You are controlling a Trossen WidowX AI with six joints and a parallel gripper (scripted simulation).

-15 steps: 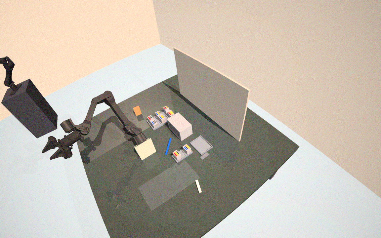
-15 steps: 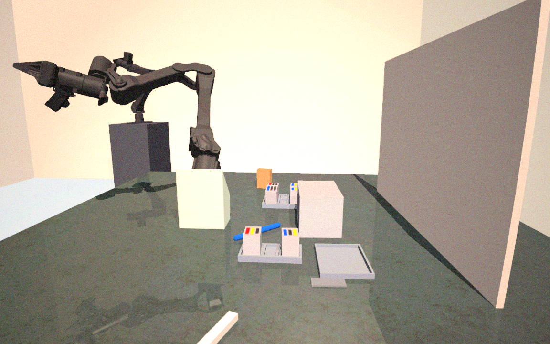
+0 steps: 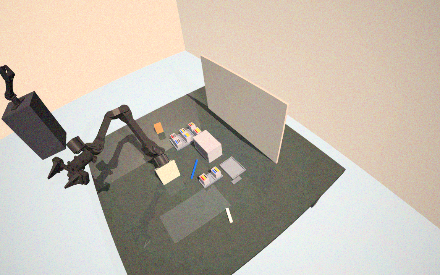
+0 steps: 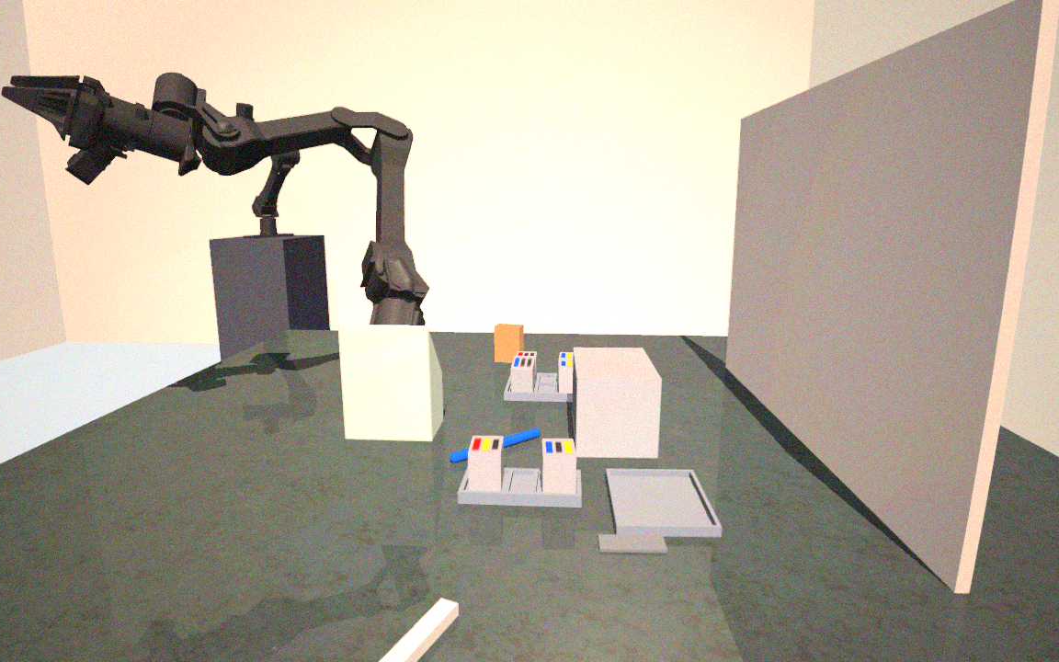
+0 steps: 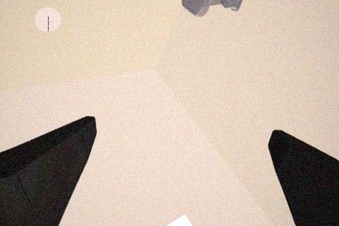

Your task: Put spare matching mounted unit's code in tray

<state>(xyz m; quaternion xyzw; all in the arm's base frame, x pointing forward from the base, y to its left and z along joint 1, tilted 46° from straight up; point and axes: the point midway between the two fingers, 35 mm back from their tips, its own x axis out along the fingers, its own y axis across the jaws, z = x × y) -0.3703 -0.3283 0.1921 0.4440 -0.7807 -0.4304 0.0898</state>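
My gripper tip is 68 cm short of the grey spare block, 41 cm above it and 3 cm to the left of it. Also, from my gripper tip: blue pen 58 cm ahead, 44 cm below, 8 cm to the left; grey unit 72 cm ahead, 40 cm below, 17 cm to the left; grey tray 78 cm ahead, 45 cm below, 3 cm to the right.
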